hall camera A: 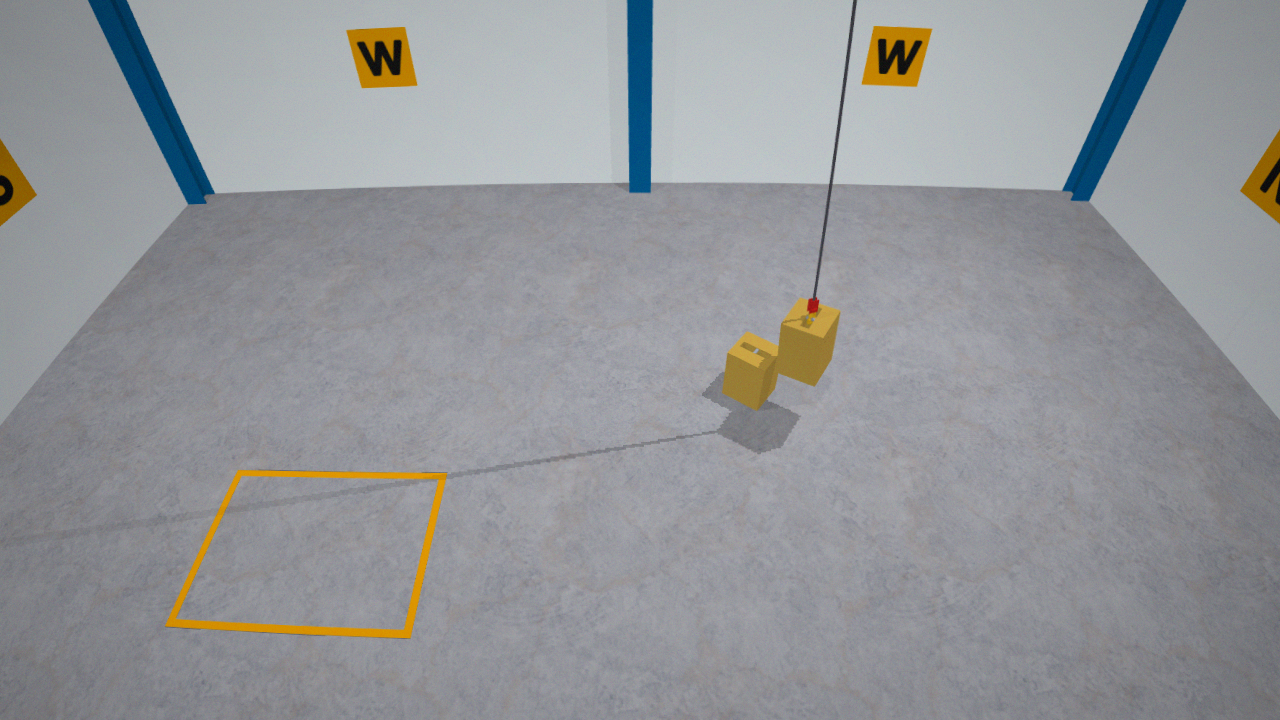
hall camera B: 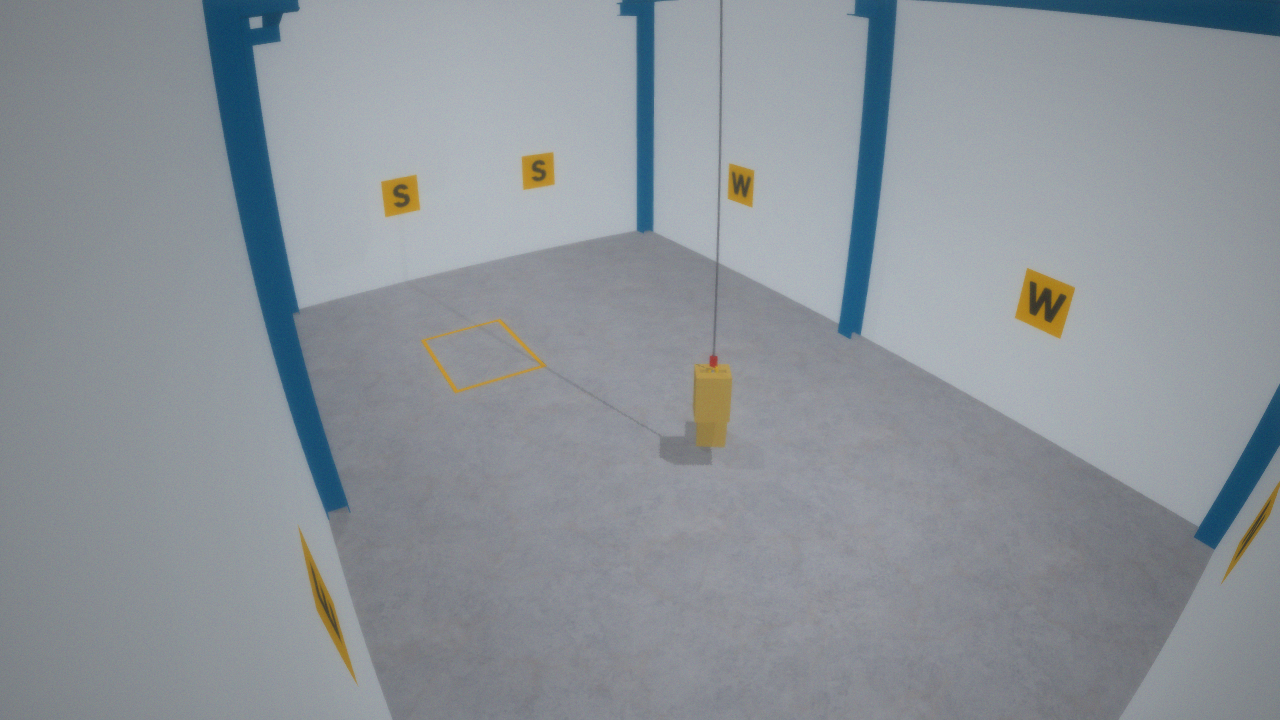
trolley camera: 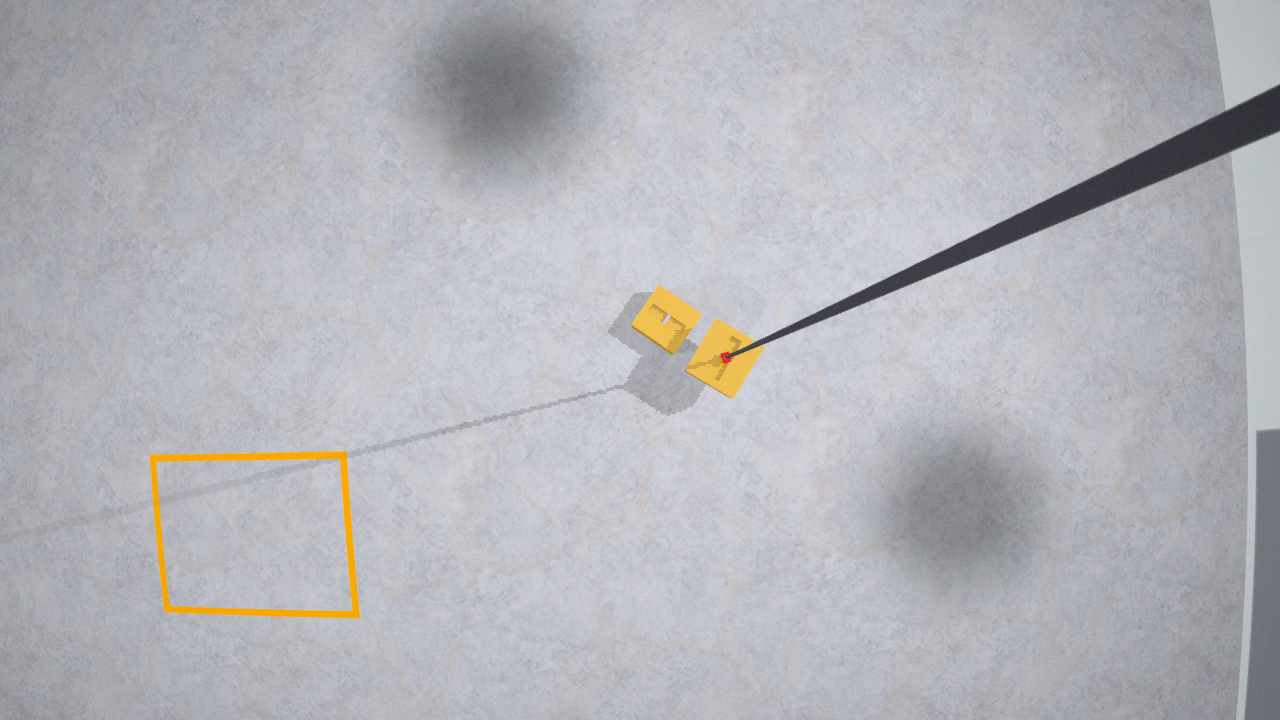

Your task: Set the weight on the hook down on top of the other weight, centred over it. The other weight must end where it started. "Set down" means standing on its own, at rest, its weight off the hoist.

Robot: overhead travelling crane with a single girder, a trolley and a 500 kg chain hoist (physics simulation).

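The crane's red hook [hall camera A: 812, 305] [hall camera B: 713, 360] [trolley camera: 725, 357] is shut on a yellow block-shaped weight [hall camera A: 801, 356] [hall camera B: 712, 398] [trolley camera: 738, 380], which hangs upright off the floor. The other yellow weight [hall camera A: 745, 380] [hall camera B: 711, 437] [trolley camera: 682, 315] stands upright on the floor, with a slot in its top. In the trolley view the hanging weight is to the lower right of the standing one, with a narrow strip of floor showing between them. In hall camera B the hanging weight hides the upper part of the standing one.
An orange square outline [hall camera A: 340, 474] [hall camera B: 501, 378] [trolley camera: 259, 612] is marked on the floor, well away from both weights. Blue posts [hall camera A: 640, 98] [hall camera B: 868, 170] stand along the white walls. The shadows of the chain and the weights fall on the floor.
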